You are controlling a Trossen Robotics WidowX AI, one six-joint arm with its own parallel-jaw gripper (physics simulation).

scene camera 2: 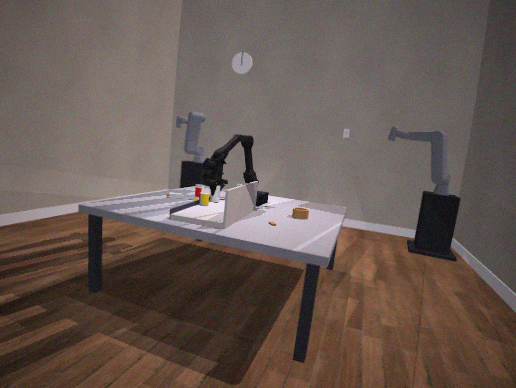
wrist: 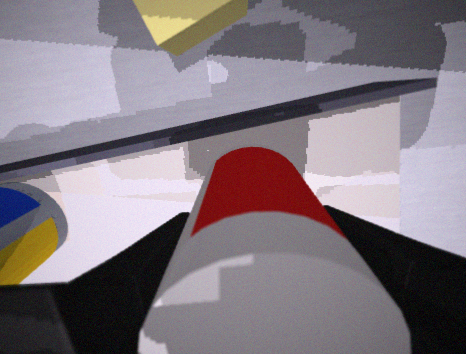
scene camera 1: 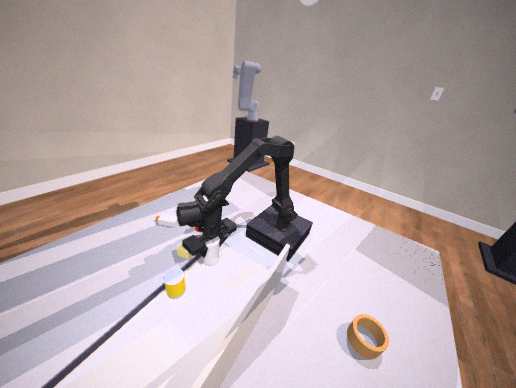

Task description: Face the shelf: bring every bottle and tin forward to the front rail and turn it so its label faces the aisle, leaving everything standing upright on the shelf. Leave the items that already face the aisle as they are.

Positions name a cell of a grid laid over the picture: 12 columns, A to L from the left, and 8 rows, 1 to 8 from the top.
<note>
On the table rests a yellow block (wrist: E1). Further things: the gripper (scene camera 1: E6) and a dark front rail (wrist: J3).
The gripper shows as well in the wrist view (wrist: G5).
</note>
